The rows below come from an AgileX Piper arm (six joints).
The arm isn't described. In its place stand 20 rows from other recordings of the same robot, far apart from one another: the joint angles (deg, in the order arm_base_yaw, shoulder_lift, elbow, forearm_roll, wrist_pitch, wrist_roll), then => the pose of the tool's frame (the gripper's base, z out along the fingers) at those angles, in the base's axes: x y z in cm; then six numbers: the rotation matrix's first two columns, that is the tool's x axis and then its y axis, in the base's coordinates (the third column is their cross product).
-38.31 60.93 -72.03 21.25 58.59 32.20 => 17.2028 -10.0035 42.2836 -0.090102 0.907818 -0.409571 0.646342 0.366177 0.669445
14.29 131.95 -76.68 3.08 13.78 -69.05 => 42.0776 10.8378 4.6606 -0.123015 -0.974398 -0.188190 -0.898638 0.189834 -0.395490
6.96 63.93 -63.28 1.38 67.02 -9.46 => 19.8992 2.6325 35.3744 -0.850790 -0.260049 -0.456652 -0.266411 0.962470 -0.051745
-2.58 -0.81 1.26 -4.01 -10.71 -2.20 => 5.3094 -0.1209 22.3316 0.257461 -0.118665 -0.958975 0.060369 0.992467 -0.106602
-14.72 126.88 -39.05 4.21 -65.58 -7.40 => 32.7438 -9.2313 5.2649 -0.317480 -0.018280 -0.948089 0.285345 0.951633 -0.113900
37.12 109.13 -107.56 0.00 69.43 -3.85 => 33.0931 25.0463 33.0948 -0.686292 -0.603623 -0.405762 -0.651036 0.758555 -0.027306
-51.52 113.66 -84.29 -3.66 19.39 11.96 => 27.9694 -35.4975 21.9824 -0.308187 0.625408 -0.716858 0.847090 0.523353 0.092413
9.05 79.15 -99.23 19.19 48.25 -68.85 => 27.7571 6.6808 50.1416 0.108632 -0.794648 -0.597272 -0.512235 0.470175 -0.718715
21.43 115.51 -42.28 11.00 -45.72 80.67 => 33.2976 11.7339 10.1232 -0.255013 0.963691 -0.079174 0.357399 0.170023 0.918345
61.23 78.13 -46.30 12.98 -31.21 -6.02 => 15.5389 26.0997 31.9603 -0.041753 0.108561 -0.993213 -0.814232 0.572413 0.096795
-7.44 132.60 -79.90 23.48 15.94 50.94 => 44.4044 -4.7945 5.3910 -0.172691 0.984251 -0.037789 0.865030 0.169899 0.472077
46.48 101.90 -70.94 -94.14 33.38 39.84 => 31.2334 25.6383 27.1339 0.057038 -0.935789 -0.347916 -0.371012 0.303660 -0.877577
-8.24 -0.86 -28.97 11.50 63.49 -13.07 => -0.8315 1.7608 27.6313 -0.461204 -0.069536 -0.884565 -0.078572 0.996209 -0.037346
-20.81 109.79 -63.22 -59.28 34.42 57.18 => 33.2813 -17.3796 15.6231 -0.788085 0.347595 -0.508035 0.572927 0.716005 -0.398863
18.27 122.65 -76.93 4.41 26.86 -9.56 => 40.1664 13.5934 10.8981 -0.841238 -0.380868 -0.383744 -0.410342 0.911915 -0.005535
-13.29 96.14 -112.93 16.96 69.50 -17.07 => 34.9392 -5.6980 44.9252 -0.704686 -0.021705 -0.709187 -0.096592 0.993161 0.065583
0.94 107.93 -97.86 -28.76 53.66 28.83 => 42.3943 -2.8317 31.0745 -0.766409 0.160402 -0.622004 0.356880 0.911449 -0.204689
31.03 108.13 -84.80 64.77 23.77 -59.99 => 36.3057 25.7127 28.0323 -0.450873 -0.218776 -0.865362 -0.732442 0.644778 0.218609
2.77 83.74 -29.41 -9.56 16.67 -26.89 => 22.4900 0.6541 14.9158 -0.719530 -0.623397 -0.306027 -0.559396 0.781412 -0.276536
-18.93 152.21 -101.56 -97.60 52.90 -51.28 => 45.3462 -23.1576 2.4006 0.139171 -0.334028 0.932232 -0.966931 -0.249007 0.055130
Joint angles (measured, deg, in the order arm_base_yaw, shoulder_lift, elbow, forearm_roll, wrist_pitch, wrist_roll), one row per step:
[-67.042 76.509 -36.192 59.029 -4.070 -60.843]
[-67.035 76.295 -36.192 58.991 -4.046 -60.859]
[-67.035 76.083 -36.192 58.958 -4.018 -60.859]
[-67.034 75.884 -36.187 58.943 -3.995 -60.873]
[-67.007 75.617 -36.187 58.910 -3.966 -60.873]
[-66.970 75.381 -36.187 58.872 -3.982 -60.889]
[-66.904 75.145 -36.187 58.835 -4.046 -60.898]
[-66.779 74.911 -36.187 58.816 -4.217 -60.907]
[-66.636 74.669 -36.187 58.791 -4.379 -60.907]
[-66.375 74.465 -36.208 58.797 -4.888 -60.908]
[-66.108 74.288 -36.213 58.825 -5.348 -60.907]
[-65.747 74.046 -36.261 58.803 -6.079 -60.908]
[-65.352 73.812 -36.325 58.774 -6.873 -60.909]
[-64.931 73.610 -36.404 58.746 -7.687 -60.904]
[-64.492 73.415 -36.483 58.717 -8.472 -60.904]
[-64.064 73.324 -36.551 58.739 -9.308 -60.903]
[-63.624 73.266 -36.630 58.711 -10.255 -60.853]
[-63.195 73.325 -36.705 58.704 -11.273 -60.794]
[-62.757 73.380 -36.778 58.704 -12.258 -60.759]
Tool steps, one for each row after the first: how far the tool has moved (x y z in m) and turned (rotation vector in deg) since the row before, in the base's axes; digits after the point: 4 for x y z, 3 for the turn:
[-0.0001 0.0004 0.0010 -0.197 -0.048 0.054]
[-0.0001 0.0004 0.0010 -0.187 -0.065 0.039]
[-0.0001 0.0004 0.0009 -0.172 -0.059 0.033]
[-0.0001 0.0005 0.0012 -0.237 -0.086 0.066]
[0.0000 0.0005 0.0011 -0.245 -0.047 0.056]
[0.0000 0.0005 0.0011 -0.274 -0.042 0.046]
[0.0002 0.0005 0.0012 -0.337 -0.030 0.019]
[0.0002 0.0006 0.0012 -0.338 -0.039 0.041]
[0.0004 0.0003 0.0014 -0.542 0.021 -0.105]
[0.0005 0.0004 0.0012 -0.462 0.005 -0.078]
[0.0006 0.0003 0.0019 -0.757 0.055 -0.151]
[0.0007 0.0003 0.0020 -0.808 0.063 -0.161]
[0.0008 0.0003 0.0020 -0.803 0.060 -0.154]
[0.0009 0.0003 0.0019 -0.779 0.053 -0.114]
[0.0009 0.0001 0.0015 -0.690 0.065 -0.191]
[0.0008 0.0000 0.0015 -0.749 0.083 -0.256]
[0.0008 -0.0003 0.0010 -0.679 0.118 -0.334]
[0.0009 -0.0002 0.0010 -0.664 0.122 -0.294]

